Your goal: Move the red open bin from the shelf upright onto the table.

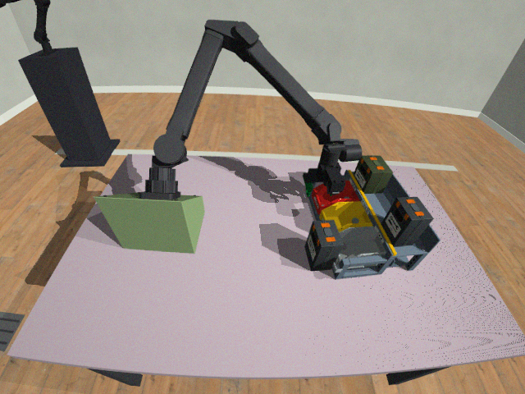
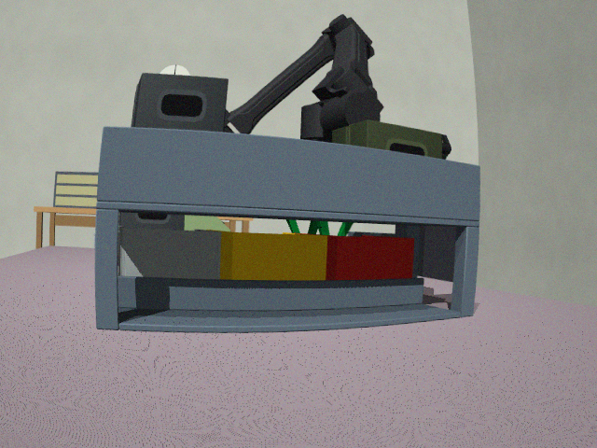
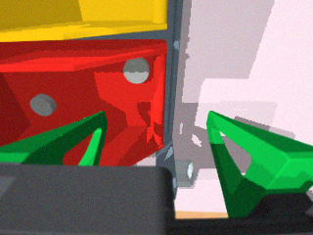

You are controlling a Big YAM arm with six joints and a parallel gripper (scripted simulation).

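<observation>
The red open bin is 8 cm ahead of my hand and 2 cm below it. Also, from my hand: grey bin 22 cm to the right, 9 cm ahead, 2 cm below; yellow bin 11 cm to the right, 8 cm ahead, 2 cm below.
</observation>
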